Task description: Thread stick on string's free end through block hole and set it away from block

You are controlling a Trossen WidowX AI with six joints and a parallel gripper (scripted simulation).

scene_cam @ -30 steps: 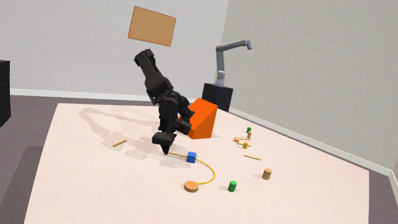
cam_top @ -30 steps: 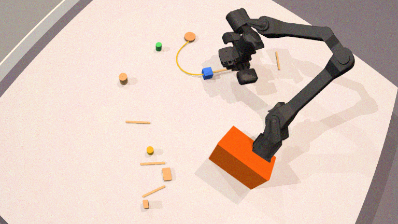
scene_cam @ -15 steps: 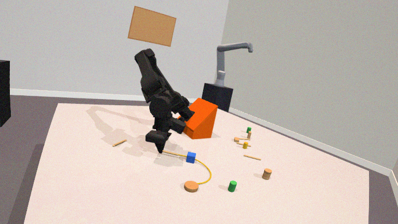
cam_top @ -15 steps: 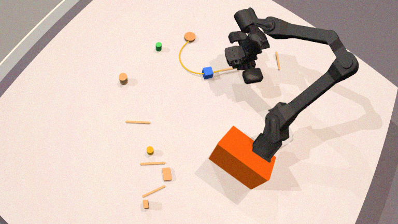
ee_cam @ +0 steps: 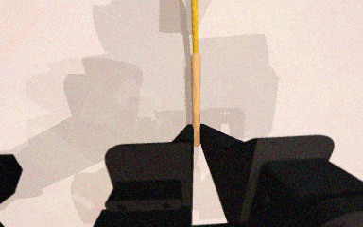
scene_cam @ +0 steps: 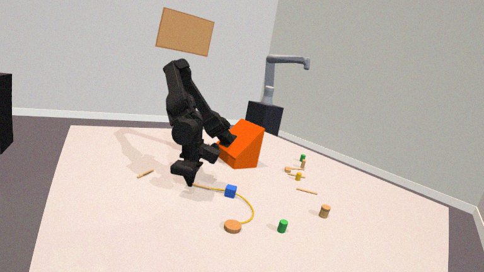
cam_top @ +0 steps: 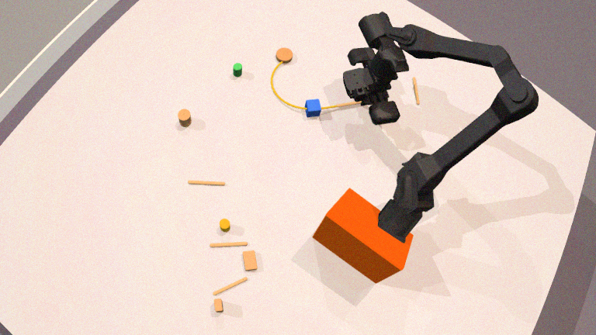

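Right now the thin wooden stick is 3 cm ahead of my gripper tip, 3 cm to the left of it and 1 cm above it. The rest, counted from my gripper tip: round wooden button (22 cm ahead, 1 cm above); then green cylinder (28 cm ahead, 10 cm to the left, 1 cm above); then blue block (9 cm ahead, 9 cm to the left, 1 cm above).
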